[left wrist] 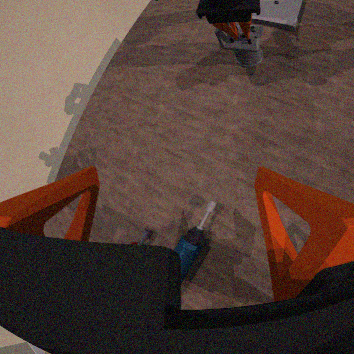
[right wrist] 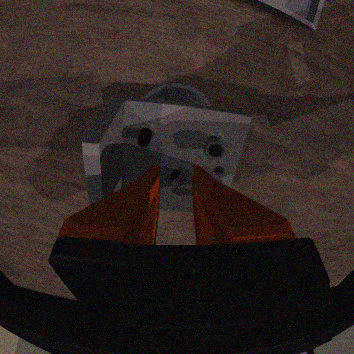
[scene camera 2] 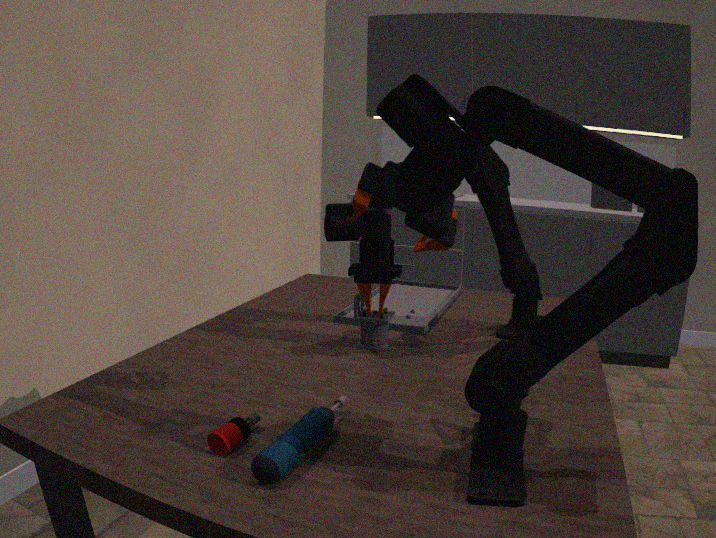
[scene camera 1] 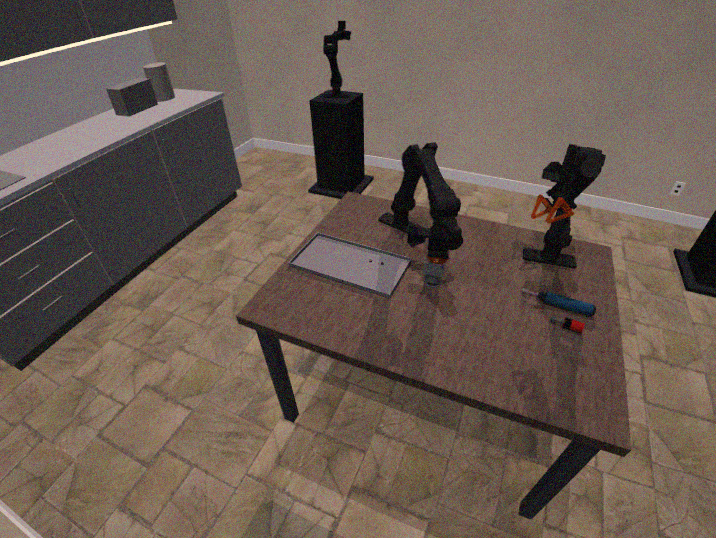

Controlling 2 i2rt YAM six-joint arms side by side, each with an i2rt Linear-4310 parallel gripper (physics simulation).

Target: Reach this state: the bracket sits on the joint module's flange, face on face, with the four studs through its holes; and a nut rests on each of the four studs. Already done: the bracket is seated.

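Places are measured from the left arm's base along level axes (x back, y up, z left), in metres.
Pixels of known places: left gripper, fingertip midpoint: (left wrist: 176, 175) (scene camera 2: 384, 233) (scene camera 1: 539, 220); right gripper, fingertip midpoint: (left wrist: 242, 37) (right wrist: 175, 173) (scene camera 2: 374, 315) (scene camera 1: 436, 267); left arm's base, link origin: (scene camera 2: 496, 462) (scene camera 1: 548, 258); right arm's base, link origin: (scene camera 2: 522, 328) (scene camera 1: 400, 224).
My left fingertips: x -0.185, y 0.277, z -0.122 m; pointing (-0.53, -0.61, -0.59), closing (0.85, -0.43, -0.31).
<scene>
For each thing: its top centre in the pictures, then the offset to it from my left fingertips.
- upright joint module, top centre: (left wrist: 241, 32) (scene camera 2: 375, 310) (scene camera 1: 434, 266) dx -0.070, dy -0.203, dz -0.302 m
- nut, top centre: (right wrist: 215, 150) dx -0.052, dy -0.201, dz -0.319 m
- upper-left stud, top centre: (right wrist: 143, 141) dx -0.087, dy -0.203, dz -0.320 m
- tray, top centre: (scene camera 2: 405, 299) (scene camera 1: 349, 260) dx -0.053, dy -0.261, dz -0.622 m
- blue screwdriver, top centre: (scene camera 2: 307, 420) (left wrist: 176, 262) (scene camera 1: 560, 296) dx -0.073, dy -0.236, dz +0.129 m
- shorter red-handled tool, top centre: (scene camera 2: 236, 419) (scene camera 1: 568, 319) dx -0.169, dy -0.242, dz +0.151 m
The bracket (scene camera 2: 358, 306) (right wrist: 167, 122) sits on the upright joint module (scene camera 1: 432, 277) (scene camera 2: 375, 336) (left wrist: 249, 57). In the right wrist view a nut (right wrist: 215, 148) rests around the stud at the upper right; the upper-left stud (right wrist: 145, 136) shows no nut. The other two studs are hidden by the fingers. Two small dark nuts (scene camera 1: 370, 260) (scene camera 1: 382, 263) lie in the tray (scene camera 1: 341, 280) (scene camera 2: 416, 330). My right gripper (scene camera 2: 375, 312) (right wrist: 175, 173) is shut to a narrow gap, empty, its tips low over the bracket. My left gripper (scene camera 1: 552, 211) (left wrist: 176, 175) is open and empty, high above the table.
A blue screwdriver (scene camera 1: 567, 303) (scene camera 2: 295, 442) (left wrist: 187, 250) and a shorter red-handled tool (scene camera 1: 574, 325) (scene camera 2: 227, 436) lie at the right of the table in scene camera 1. The left arm's base (scene camera 1: 549, 257) stands behind them. The tray is beside the module.
</scene>
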